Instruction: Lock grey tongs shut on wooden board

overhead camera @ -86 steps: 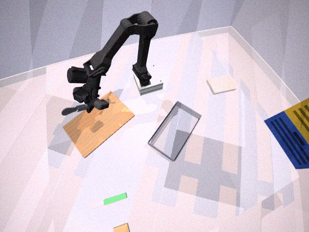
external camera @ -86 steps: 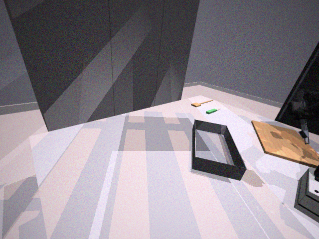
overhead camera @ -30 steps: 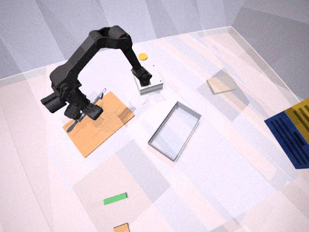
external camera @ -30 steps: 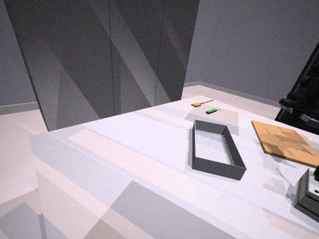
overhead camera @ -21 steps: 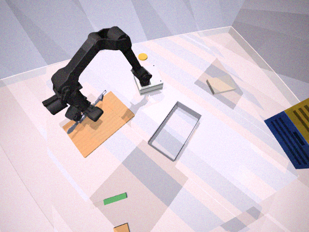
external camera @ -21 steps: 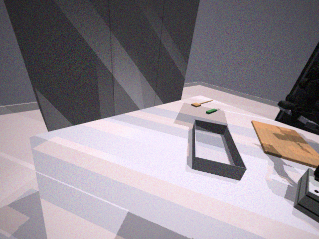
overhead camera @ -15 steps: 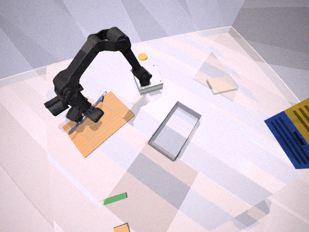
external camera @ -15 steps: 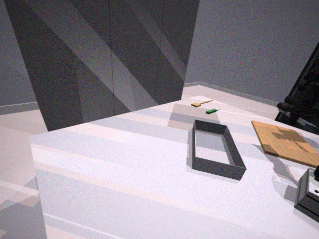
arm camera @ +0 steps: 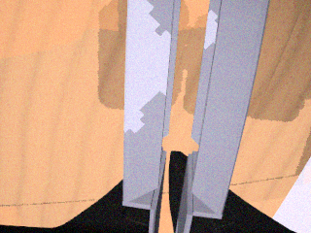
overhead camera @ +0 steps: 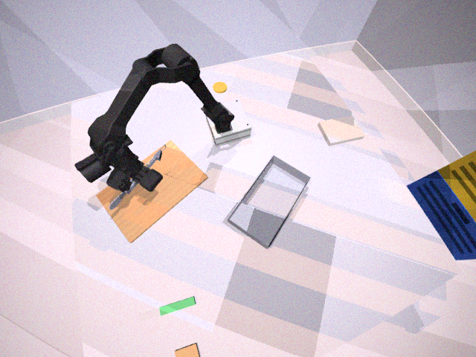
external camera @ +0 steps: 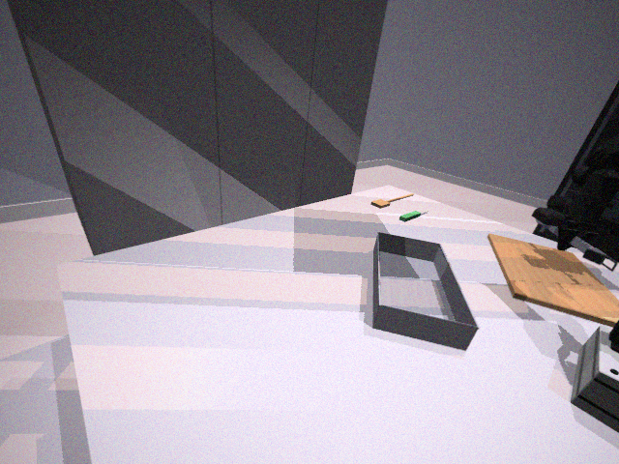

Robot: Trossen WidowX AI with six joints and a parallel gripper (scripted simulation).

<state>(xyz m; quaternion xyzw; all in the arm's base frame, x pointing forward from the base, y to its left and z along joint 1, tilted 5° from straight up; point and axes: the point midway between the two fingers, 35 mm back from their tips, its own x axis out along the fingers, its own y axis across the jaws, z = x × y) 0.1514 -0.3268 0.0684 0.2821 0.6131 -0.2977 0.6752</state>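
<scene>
The wooden board is 70 mm below my gripper tip. Round my gripper tip: roasting tin (180 mm ahead, 410 mm to the left, 50 mm below); then beige tile (30 mm behind, 850 mm to the left, 70 mm below).
</scene>
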